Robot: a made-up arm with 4 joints.
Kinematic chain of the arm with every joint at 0, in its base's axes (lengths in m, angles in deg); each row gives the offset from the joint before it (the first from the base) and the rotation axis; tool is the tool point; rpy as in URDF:
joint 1: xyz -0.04 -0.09 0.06 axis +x
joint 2: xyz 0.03 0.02 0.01 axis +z
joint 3: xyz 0.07 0.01 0 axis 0.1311 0.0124 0.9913
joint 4: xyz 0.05 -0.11 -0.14 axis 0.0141 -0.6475 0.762
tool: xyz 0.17 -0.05 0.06 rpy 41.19 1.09 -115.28
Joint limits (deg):
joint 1: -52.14..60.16
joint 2: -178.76..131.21
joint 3: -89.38..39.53
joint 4: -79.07..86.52
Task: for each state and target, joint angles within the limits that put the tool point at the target. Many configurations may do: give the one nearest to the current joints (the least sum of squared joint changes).
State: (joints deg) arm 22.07 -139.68 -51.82 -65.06
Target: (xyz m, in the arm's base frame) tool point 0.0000 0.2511 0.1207
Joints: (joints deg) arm 34.08 -178.35 -40.04 -65.76
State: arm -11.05 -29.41 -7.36 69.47
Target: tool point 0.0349 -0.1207 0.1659
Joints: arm -51.14 -48.84 -22.68 83.57
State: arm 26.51 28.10 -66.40 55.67
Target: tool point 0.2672 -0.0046 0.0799
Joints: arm 29.68 52.52 -22.56 19.20
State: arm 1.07 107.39 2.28 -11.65
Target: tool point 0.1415 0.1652 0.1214
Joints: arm 19.05 97.09 -22.19 19.16
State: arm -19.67 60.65 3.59 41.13
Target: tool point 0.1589 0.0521 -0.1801
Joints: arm -51.53 67.53 12.83 18.76
